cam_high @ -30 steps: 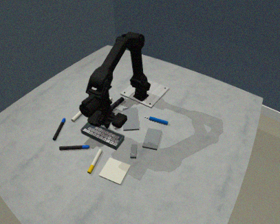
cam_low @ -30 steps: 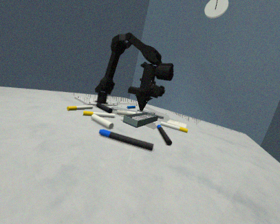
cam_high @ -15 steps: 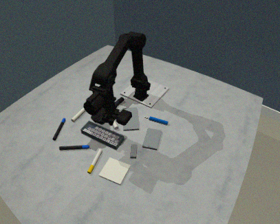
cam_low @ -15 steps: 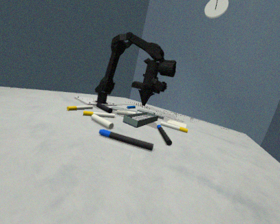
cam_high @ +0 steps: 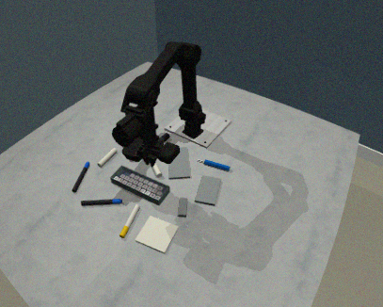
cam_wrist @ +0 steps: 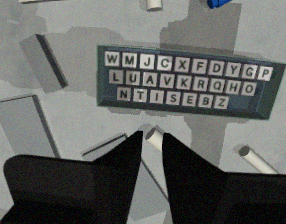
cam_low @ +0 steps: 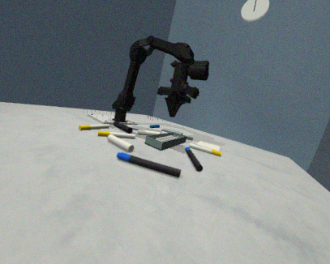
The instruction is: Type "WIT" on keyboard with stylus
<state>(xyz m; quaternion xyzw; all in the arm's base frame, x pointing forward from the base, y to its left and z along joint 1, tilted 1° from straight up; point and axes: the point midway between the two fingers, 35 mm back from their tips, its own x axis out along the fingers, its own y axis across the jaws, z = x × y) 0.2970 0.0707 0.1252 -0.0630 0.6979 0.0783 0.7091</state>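
The blue stylus is 200 mm behind my gripper tip, 90 mm below it and 80 mm to the left of it. Also, from my gripper tip: white pad 140 mm to the left, 130 mm ahead, 90 mm below; then thin grey tip 190 mm behind, 90 mm below, 50 mm to the left; then small grey block 140 mm to the left, 90 mm below, 10 mm ahead.
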